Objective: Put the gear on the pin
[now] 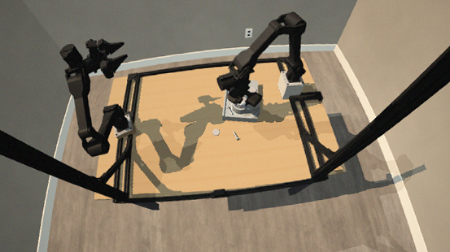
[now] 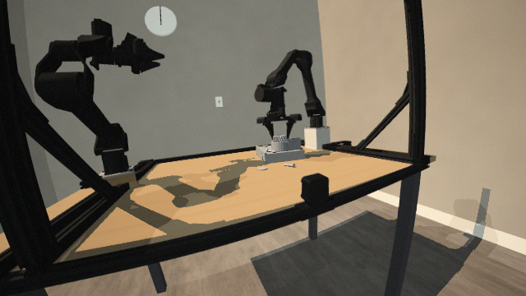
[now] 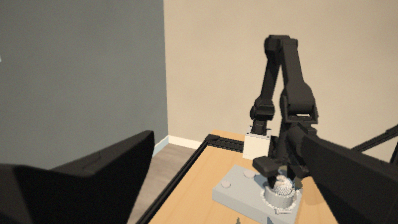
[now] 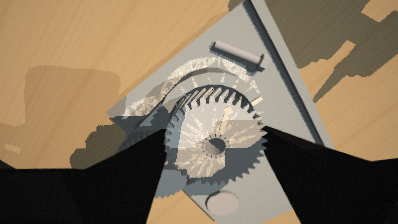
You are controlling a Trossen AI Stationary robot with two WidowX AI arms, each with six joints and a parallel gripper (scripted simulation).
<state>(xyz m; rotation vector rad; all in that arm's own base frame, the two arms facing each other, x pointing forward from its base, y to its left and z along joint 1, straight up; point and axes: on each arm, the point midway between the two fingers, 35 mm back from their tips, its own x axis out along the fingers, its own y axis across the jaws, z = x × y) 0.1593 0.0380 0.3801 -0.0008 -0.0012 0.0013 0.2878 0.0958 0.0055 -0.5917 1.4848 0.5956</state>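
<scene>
Right now the ringed collar is 6 cm below my right hand. From my right hand the other things lie so: upright pin 8 cm below; then toothed gear 3 cm below.
</scene>
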